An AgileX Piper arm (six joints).
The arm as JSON. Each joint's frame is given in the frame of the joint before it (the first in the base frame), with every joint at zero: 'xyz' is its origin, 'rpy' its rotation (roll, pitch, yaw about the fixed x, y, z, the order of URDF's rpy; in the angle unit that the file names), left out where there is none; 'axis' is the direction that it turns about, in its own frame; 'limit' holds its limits. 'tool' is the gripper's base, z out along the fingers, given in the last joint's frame.
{
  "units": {
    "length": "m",
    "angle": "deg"
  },
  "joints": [
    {
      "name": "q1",
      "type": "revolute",
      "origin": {
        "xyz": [
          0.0,
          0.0,
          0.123
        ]
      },
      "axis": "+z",
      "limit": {
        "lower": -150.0,
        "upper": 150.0
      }
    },
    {
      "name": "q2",
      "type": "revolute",
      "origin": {
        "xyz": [
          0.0,
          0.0,
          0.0
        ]
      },
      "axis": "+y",
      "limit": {
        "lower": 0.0,
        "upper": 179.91
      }
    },
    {
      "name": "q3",
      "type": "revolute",
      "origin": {
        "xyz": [
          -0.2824,
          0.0,
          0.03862
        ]
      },
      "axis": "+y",
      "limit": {
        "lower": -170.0,
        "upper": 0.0
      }
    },
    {
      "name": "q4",
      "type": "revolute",
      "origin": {
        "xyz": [
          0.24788,
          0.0,
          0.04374
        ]
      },
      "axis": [
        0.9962,
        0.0,
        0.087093
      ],
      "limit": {
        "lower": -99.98,
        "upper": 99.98
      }
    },
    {
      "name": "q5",
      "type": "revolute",
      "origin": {
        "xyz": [
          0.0,
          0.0,
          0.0
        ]
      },
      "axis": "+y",
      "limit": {
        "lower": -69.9,
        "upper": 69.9
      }
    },
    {
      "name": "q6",
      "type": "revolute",
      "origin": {
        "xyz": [
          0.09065,
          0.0,
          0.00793
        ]
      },
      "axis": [
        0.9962,
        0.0,
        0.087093
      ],
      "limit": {
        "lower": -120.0,
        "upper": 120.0
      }
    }
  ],
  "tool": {
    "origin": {
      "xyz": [
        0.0,
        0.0,
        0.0
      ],
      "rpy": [
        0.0,
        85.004,
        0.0
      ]
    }
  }
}
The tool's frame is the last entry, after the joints.
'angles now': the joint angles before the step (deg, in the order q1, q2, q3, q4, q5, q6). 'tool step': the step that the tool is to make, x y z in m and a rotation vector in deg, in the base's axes. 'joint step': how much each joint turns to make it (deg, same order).
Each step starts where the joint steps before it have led.
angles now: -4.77 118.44 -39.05 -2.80 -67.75 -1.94
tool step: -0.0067 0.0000 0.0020 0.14 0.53 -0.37
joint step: 0.00 -1.20 1.62 0.38 0.12 0.00
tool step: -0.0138 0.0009 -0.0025 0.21 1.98 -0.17
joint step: 0.00 -1.25 3.24 0.18 0.00 0.00
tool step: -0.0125 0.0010 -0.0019 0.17 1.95 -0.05
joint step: 0.01 -1.22 2.87 0.06 0.31 0.01
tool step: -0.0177 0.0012 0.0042 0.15 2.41 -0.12
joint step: -0.02 -3.39 3.97 0.09 1.84 0.00
